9 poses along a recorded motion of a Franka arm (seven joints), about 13 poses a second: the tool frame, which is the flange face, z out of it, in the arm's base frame.
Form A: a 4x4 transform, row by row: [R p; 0 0 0 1], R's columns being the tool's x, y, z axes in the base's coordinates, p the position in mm. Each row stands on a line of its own.
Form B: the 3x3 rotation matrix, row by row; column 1 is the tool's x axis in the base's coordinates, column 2 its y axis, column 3 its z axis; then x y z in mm. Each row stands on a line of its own. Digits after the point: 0 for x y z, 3 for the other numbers.
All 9 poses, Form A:
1:
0.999 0.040 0.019 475
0.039 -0.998 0.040 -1
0.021 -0.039 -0.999 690
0 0 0 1
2:
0.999 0.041 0.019 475
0.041 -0.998 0.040 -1
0.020 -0.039 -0.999 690
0 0 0 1
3:
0.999 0.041 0.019 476
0.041 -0.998 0.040 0
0.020 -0.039 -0.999 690
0 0 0 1
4:
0.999 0.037 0.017 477
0.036 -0.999 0.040 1
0.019 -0.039 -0.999 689
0 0 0 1
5:
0.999 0.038 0.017 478
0.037 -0.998 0.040 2
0.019 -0.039 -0.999 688
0 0 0 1
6:
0.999 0.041 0.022 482
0.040 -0.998 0.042 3
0.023 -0.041 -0.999 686
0 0 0 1
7:
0.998 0.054 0.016 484
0.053 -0.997 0.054 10
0.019 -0.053 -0.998 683
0 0 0 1
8:
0.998 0.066 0.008 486
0.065 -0.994 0.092 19
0.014 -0.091 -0.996 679
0 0 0 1
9:
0.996 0.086 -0.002 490
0.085 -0.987 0.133 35
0.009 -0.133 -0.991 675
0 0 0 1
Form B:
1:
0.999 0.040 0.019
0.039 -0.998 0.040
0.021 -0.039 -0.999
475 -1 690

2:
0.999 0.041 0.019
0.041 -0.998 0.040
0.020 -0.039 -0.999
475 -1 690

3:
0.999 0.041 0.019
0.041 -0.998 0.040
0.020 -0.039 -0.999
476 0 690

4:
0.999 0.037 0.017
0.036 -0.999 0.040
0.019 -0.039 -0.999
477 1 689

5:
0.999 0.038 0.017
0.037 -0.998 0.040
0.019 -0.039 -0.999
478 2 688

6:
0.999 0.041 0.022
0.040 -0.998 0.042
0.023 -0.041 -0.999
482 3 686

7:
0.998 0.054 0.016
0.053 -0.997 0.054
0.019 -0.053 -0.998
484 10 683

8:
0.998 0.066 0.008
0.065 -0.994 0.092
0.014 -0.091 -0.996
486 19 679

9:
0.996 0.086 -0.002
0.085 -0.987 0.133
0.009 -0.133 -0.991
490 35 675

